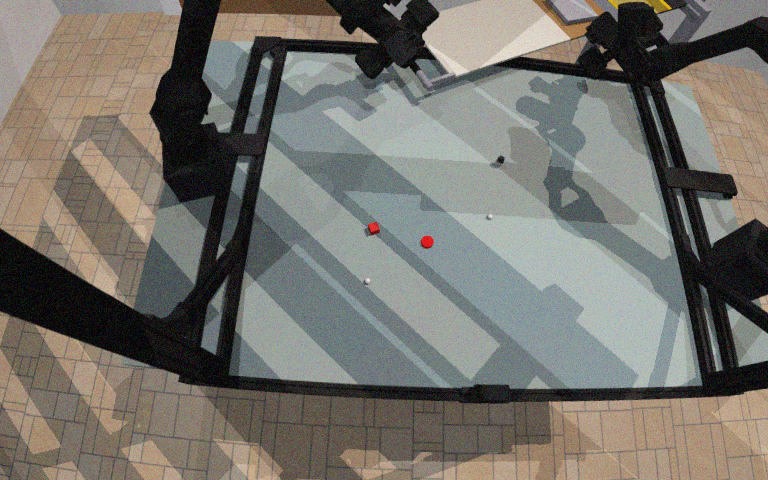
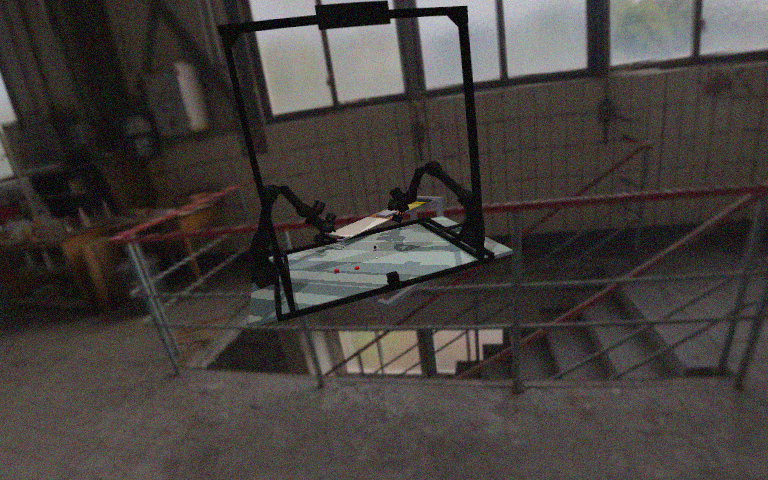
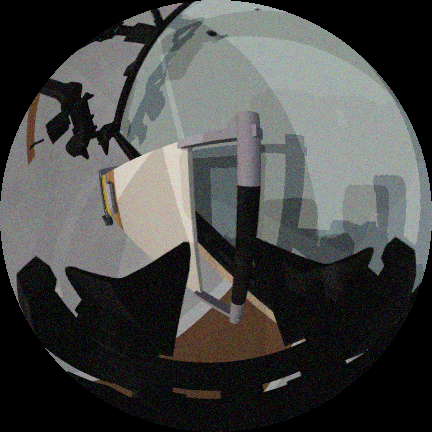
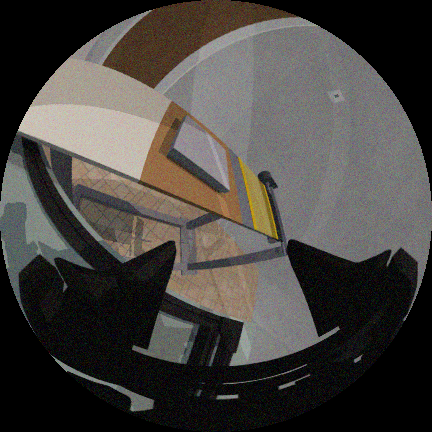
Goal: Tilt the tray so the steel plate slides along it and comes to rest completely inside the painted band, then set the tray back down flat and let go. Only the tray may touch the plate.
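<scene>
The long tray (image 1: 477,33) (image 2: 363,226) (image 3: 149,201) (image 4: 92,128) hangs tilted over the table's far edge, cream at one end and brown at the other. The grey steel plate (image 4: 199,153) (image 1: 570,10) lies on the brown part, just short of the yellow painted band (image 4: 261,205) (image 2: 416,205). My left gripper (image 1: 427,71) (image 2: 327,224) (image 3: 220,245) is open, with the tray's handle bar (image 3: 246,169) loose between its fingers. My right gripper (image 1: 596,45) (image 2: 398,205) (image 4: 233,246) is wide open at the other end's handle (image 4: 235,257).
The grey-green table has a black frame (image 1: 258,143) around it. On it lie a red cube (image 1: 374,228), a red disc (image 1: 427,241), a small black block (image 1: 499,159) and two white balls (image 1: 367,281) (image 1: 489,216).
</scene>
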